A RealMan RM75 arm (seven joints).
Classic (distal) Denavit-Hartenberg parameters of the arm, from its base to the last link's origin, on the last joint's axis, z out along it. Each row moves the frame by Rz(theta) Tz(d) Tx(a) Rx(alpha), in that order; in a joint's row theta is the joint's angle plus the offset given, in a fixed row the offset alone. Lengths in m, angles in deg.
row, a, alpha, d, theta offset
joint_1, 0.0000, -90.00, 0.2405, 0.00
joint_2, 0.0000, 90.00, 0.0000, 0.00
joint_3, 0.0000, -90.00, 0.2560, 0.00
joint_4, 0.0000, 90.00, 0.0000, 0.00
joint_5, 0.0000, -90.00, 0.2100, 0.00
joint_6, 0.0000, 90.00, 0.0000, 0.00
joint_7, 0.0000, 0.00, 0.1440, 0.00
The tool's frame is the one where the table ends.
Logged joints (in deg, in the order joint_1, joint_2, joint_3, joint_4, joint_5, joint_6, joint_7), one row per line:
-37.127 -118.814 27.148 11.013 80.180 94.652 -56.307
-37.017 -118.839 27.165 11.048 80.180 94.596 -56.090
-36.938 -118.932 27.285 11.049 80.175 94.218 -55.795
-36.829 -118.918 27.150 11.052 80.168 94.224 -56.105
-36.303 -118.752 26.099 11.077 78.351 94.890 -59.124
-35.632 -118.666 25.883 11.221 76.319 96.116 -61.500
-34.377 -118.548 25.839 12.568 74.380 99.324 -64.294
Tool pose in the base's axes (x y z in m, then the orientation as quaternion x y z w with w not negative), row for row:
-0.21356 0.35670 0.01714 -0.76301 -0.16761 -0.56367 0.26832
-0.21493 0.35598 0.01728 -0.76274 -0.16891 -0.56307 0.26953
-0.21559 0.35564 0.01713 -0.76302 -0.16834 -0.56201 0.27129
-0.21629 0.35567 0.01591 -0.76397 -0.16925 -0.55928 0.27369
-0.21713 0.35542 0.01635 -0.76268 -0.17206 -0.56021 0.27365
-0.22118 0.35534 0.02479 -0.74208 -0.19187 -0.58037 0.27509
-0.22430 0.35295 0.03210 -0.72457 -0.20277 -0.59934 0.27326
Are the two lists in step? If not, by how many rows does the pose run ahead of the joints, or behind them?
The pose runs 1 row behind the joints: the pose in row i belongs to the joints in row i - 1.
